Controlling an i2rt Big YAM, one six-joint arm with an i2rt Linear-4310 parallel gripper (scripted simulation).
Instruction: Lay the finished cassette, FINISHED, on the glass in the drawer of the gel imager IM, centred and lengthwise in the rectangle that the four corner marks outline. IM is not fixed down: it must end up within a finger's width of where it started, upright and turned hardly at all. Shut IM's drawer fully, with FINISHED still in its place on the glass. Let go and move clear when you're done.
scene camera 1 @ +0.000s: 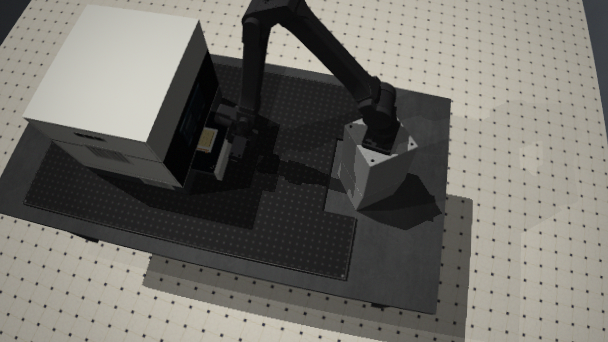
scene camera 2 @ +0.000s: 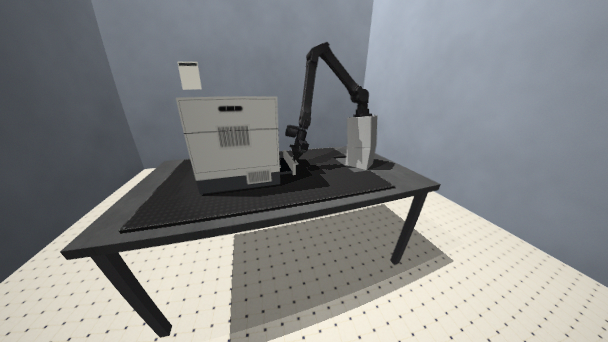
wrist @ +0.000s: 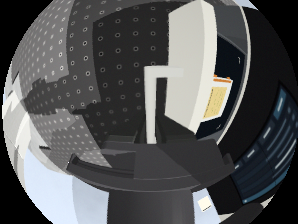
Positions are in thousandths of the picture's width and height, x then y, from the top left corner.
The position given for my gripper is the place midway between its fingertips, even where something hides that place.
Observation:
I see my gripper (wrist: 505, 502), a gel imager (scene camera 1: 211, 282) and a cassette (wrist: 740, 400).
The gel imager also shows in scene camera 2 (scene camera 2: 384, 417) and in the wrist view (wrist: 851, 605).

